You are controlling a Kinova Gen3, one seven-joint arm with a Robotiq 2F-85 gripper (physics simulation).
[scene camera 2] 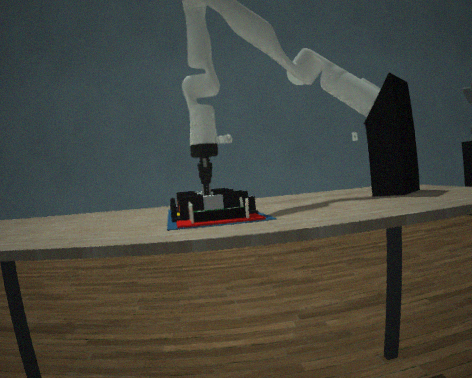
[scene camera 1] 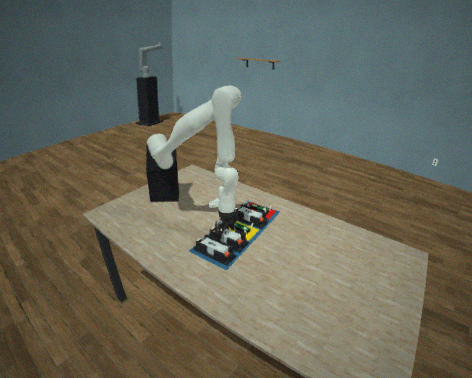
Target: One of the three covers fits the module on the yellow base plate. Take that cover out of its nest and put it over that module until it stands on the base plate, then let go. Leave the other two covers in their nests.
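Seen in the pictures: gripper, fingertip midpoint: [scene camera 1: 227, 234]; arm's base, link origin: [scene camera 2: 379, 108] [scene camera 1: 165, 161].
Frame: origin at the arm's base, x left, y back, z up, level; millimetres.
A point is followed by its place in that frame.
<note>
Three covers with whitish tops sit in black nests: a near cover [scene camera 1: 214, 246] {x -259, y -502, z -199 mm}, a middle cover [scene camera 1: 231, 237] {x -161, y -533, z -201 mm} and a far cover [scene camera 1: 251, 215] {x 37, y -536, z -190 mm}. The yellow base plate [scene camera 1: 253, 233] {x -31, y -586, z -242 mm} lies between the middle and far covers and bears a green module [scene camera 1: 243, 227] {x -38, y -531, z -222 mm}. My gripper [scene camera 1: 225, 229] {x -138, y -496, z -213 mm} [scene camera 2: 206, 191] {x -138, y -496, z -213 mm} points straight down, low at the middle cover, with its fingertips at about the height of the cover tops. It is open and empty. Its exact fit around the middle cover is too small to tell. In scene camera 2, the covers overlap one another.
A blue board [scene camera 1: 227, 267] {x -301, y -595, z -246 mm} [scene camera 2: 172, 226] {x 188, y -612, z -246 mm} carries the nests. A red base plate [scene camera 1: 272, 214] {x 181, y -599, z -244 mm} [scene camera 2: 220, 221] {x 225, y -521, z -241 mm} with another green module [scene camera 1: 259, 207] {x 175, y -520, z -221 mm} is at the board's far end. Upright pale pins [scene camera 2: 191, 212] {x 210, y -573, z -220 mm} stand by that module. The arm's black pedestal [scene camera 1: 163, 177] {x -33, y -7, z -87 mm} [scene camera 2: 393, 145] {x 78, y -17, z -113 mm} is at the table's back.
</note>
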